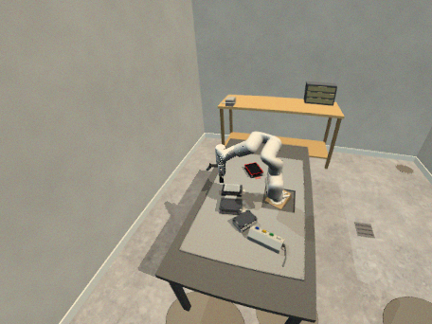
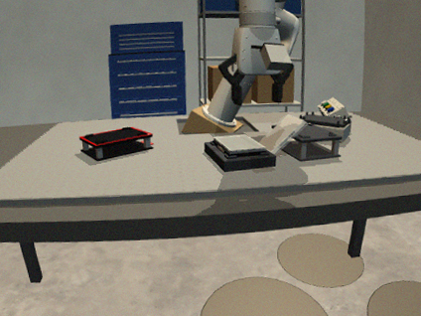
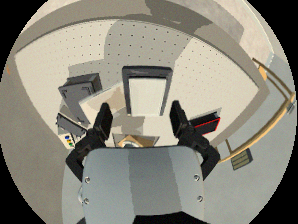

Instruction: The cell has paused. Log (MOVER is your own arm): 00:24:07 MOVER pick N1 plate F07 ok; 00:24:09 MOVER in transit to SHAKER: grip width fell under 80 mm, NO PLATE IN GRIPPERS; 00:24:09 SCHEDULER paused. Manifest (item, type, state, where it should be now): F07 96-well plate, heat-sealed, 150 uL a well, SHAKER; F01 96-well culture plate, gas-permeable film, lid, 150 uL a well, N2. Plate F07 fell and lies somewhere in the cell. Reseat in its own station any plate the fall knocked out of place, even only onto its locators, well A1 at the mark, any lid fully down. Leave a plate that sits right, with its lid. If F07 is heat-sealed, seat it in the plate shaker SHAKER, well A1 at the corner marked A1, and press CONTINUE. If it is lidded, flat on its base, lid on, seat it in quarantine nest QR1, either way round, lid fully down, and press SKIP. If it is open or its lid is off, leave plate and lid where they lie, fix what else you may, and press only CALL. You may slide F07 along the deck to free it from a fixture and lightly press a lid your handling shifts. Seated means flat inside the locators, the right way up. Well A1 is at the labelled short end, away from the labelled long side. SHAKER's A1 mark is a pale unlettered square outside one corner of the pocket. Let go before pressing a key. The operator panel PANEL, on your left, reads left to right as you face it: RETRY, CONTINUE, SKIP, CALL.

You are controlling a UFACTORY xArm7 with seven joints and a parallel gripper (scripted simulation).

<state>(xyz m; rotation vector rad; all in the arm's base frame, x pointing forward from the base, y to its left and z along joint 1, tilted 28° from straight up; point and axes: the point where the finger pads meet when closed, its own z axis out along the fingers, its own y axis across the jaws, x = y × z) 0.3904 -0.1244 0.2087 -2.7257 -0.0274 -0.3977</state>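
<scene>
Now: hand 11 cm above the pale plate, 9 cm to the right of it and 8 cm past it. The rest, counted from my hand: pale lid 11 cm below, 7 cm behind, 2 cm to the right.
</scene>
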